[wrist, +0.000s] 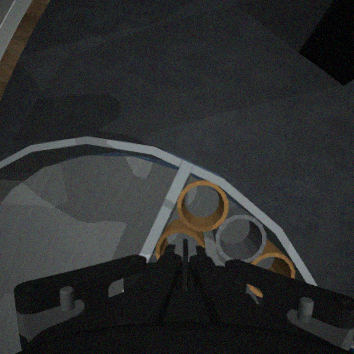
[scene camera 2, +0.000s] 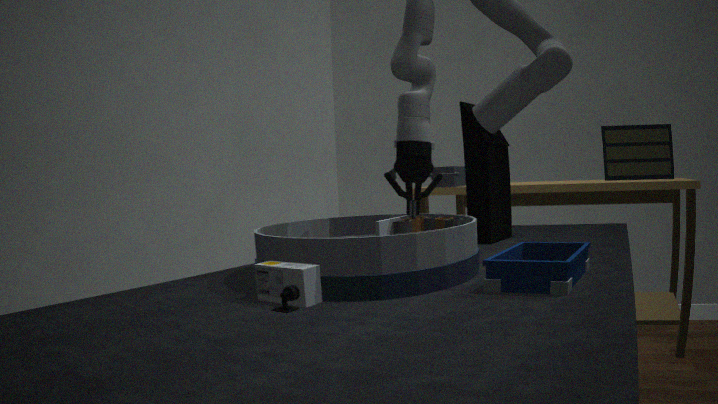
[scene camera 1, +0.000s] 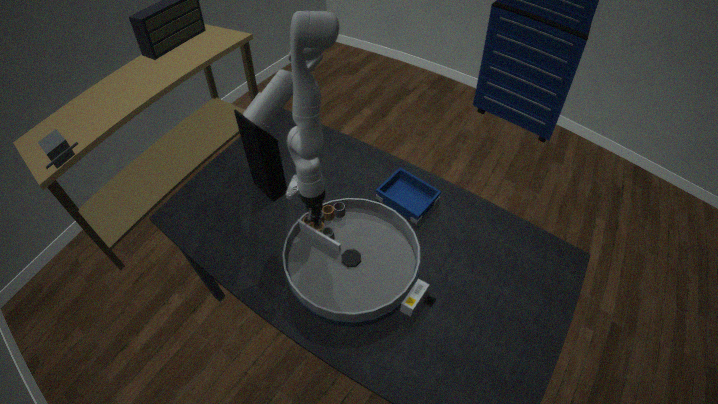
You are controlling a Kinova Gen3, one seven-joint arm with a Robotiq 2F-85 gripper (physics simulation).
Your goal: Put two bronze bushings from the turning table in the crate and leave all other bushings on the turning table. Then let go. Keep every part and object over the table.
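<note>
The grey turning table holds bronze and grey bushings crowded near its rim, behind a pale divider. In the wrist view one bronze bushing stands beside the divider, a second bronze bushing is partly behind my fingers, and a third is at the right. A grey bushing stands between. Scene camera 1 also shows a bronze bushing and a grey one. My gripper is shut and empty, low over the bushings; contact is unclear. The blue crate looks empty.
A white box with a yellow label stands at the turning table's edge, beside a small black device. The arm's black pedestal rises behind. A dark hub marks the turning table's centre.
</note>
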